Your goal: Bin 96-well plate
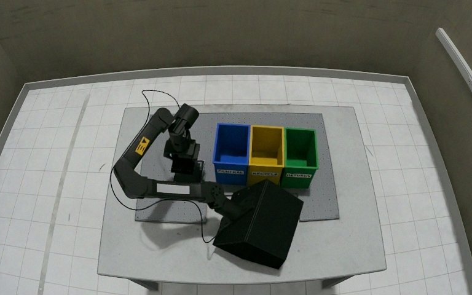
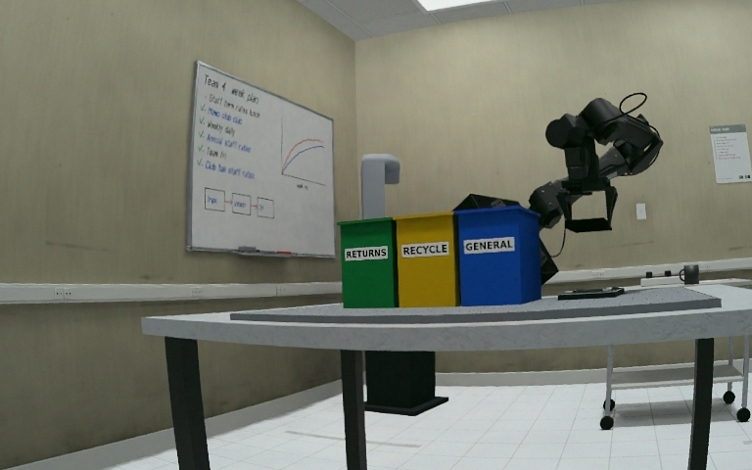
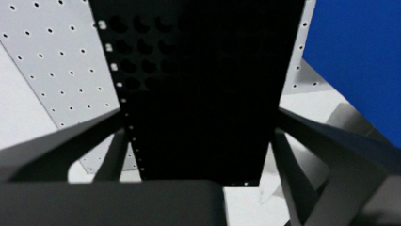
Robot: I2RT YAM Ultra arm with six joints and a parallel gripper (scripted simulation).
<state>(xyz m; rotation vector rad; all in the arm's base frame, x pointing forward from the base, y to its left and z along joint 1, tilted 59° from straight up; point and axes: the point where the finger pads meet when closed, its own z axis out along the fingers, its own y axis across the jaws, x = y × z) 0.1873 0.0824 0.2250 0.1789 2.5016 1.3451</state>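
Now: hand 7 cm short of the blue general bin, 17 cm to the left of it and 6 cm above it. Round my hand: yellow recycle bin (8 cm ahead, 31 cm to the right, 6 cm below); then plate nest N1 (14 cm below); then black 96-well plate (1 cm ahead).
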